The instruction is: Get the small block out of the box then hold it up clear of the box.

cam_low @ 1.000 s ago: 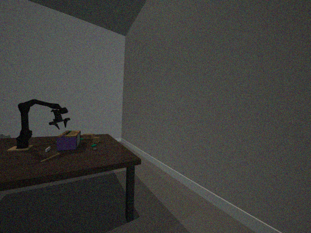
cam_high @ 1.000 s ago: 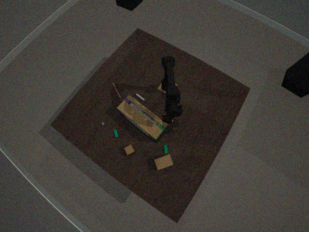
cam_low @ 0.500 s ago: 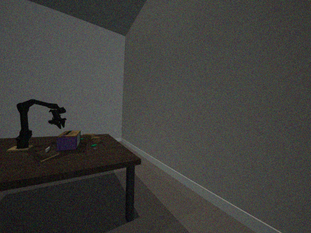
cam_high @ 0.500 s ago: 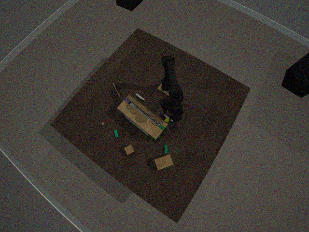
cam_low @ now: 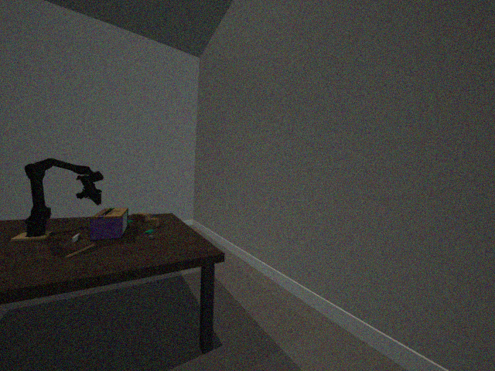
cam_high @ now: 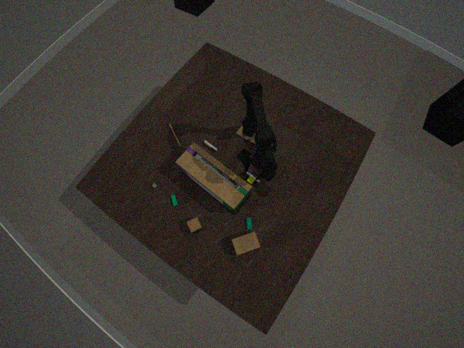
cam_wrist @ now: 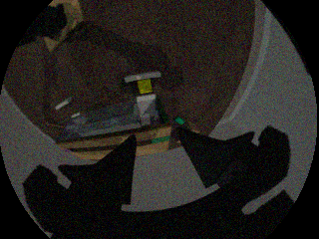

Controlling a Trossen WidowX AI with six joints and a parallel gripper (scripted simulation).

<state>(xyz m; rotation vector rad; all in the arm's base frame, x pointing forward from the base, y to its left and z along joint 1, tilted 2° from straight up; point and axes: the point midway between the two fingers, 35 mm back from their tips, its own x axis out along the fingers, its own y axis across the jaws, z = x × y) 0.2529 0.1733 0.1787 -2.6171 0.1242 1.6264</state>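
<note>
My gripper tip is 2 cm past the yellow block and 14 cm above it. From my gripper tip the other things lie so: grey piece (29 cm ahead, 43 cm to the right, 15 cm below); then box (5 cm ahead, 16 cm to the right, 10 cm below); then thin stick (1 cm behind, 52 cm to the right, 16 cm below).
</note>
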